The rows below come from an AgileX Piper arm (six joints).
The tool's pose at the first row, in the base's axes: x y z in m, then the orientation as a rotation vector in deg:
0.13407 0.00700 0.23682 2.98 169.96 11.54
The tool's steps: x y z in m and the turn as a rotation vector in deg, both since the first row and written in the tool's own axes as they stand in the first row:
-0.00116 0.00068 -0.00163 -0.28 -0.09 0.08
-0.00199 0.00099 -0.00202 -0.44 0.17 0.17
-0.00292 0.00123 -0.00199 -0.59 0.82 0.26
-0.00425 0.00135 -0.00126 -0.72 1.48 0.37
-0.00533 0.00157 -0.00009 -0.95 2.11 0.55
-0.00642 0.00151 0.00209 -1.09 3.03 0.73
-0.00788 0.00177 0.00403 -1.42 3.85 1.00
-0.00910 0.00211 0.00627 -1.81 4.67 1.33
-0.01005 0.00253 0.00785 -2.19 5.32 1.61
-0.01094 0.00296 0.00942 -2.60 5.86 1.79
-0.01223 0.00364 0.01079 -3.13 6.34 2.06
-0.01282 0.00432 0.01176 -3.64 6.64 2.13
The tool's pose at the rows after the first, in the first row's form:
0.13495 0.00741 0.23870 3.07 169.84 11.96
0.13571 0.00762 0.23926 3.16 170.08 12.23
0.13664 0.00782 0.23941 3.22 170.71 12.52
0.13808 0.00798 0.23893 3.31 171.36 12.79
0.13934 0.00830 0.23800 3.50 171.96 13.21
0.14078 0.00847 0.23604 3.68 172.86 13.53
0.14256 0.00892 0.23442 3.98 173.64 14.15
0.14415 0.00949 0.23248 4.36 174.41 14.86
0.14536 0.01007 0.23115 4.68 175.01 15.54
0.14651 0.01066 0.22982 4.86 175.48 16.25
0.14803 0.01146 0.22879 5.17 175.88 17.15
0.14879 0.01223 0.22803 5.19 176.10 17.97

